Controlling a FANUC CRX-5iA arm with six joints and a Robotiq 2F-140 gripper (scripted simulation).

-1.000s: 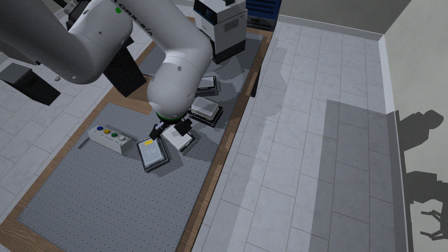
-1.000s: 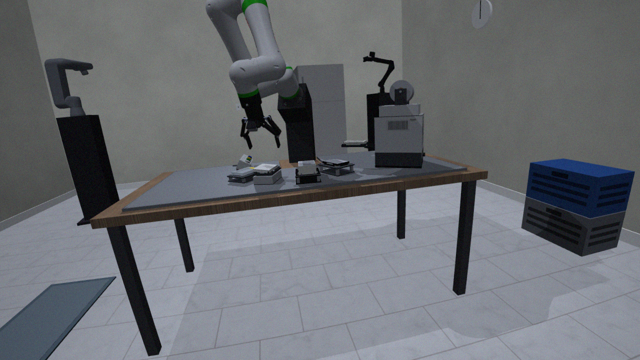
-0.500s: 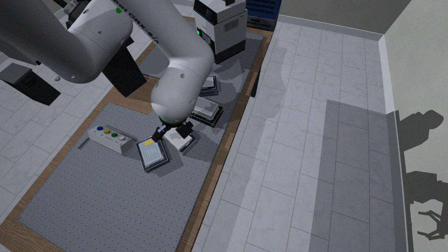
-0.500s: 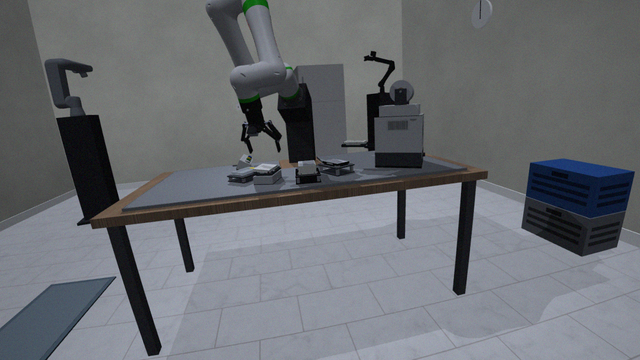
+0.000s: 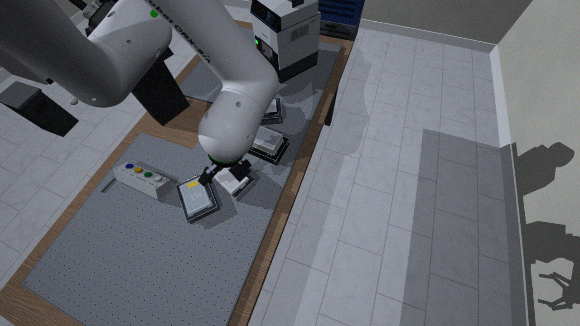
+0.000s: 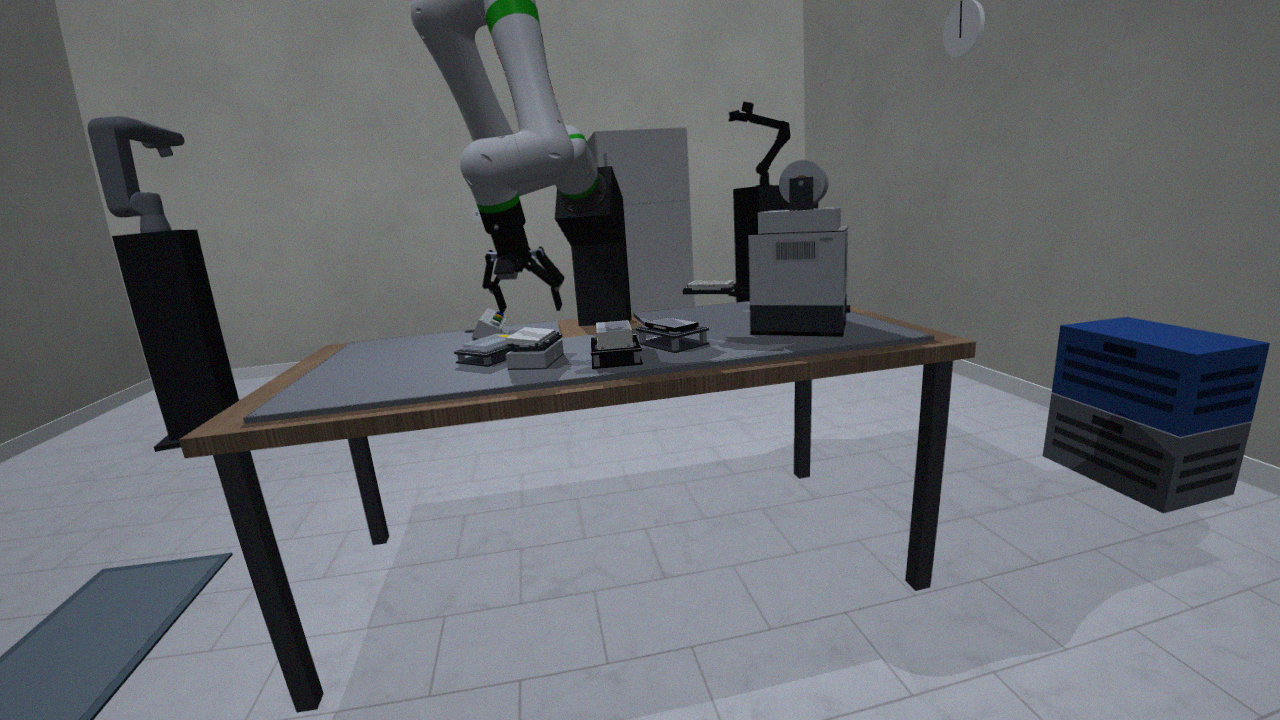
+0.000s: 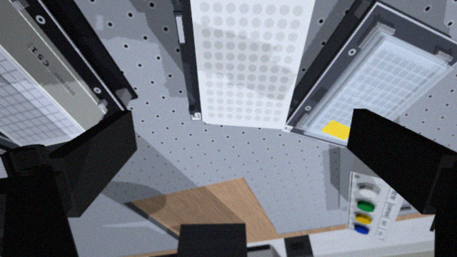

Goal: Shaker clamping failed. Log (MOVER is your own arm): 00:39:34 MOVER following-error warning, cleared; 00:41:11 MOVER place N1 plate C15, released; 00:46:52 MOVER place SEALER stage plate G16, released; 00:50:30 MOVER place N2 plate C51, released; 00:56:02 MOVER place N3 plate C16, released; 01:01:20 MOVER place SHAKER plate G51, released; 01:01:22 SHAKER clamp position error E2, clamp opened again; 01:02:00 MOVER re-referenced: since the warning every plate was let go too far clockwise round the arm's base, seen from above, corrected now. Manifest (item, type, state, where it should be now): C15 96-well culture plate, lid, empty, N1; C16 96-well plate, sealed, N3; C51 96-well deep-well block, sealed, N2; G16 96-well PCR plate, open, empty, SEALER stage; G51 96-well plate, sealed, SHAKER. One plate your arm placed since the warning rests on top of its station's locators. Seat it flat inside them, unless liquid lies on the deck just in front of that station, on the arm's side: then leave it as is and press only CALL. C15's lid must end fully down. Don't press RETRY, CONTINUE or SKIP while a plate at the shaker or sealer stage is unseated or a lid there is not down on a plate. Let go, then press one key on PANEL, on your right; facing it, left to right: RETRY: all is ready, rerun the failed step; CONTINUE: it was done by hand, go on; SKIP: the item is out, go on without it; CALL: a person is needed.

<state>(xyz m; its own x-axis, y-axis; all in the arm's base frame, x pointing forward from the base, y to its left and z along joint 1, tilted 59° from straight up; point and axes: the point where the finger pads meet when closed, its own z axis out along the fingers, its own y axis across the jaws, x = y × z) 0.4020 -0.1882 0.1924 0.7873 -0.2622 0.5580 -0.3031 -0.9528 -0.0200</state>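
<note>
Right now the shaker is 2 cm ahead of my hand and 11 cm below it.
</note>
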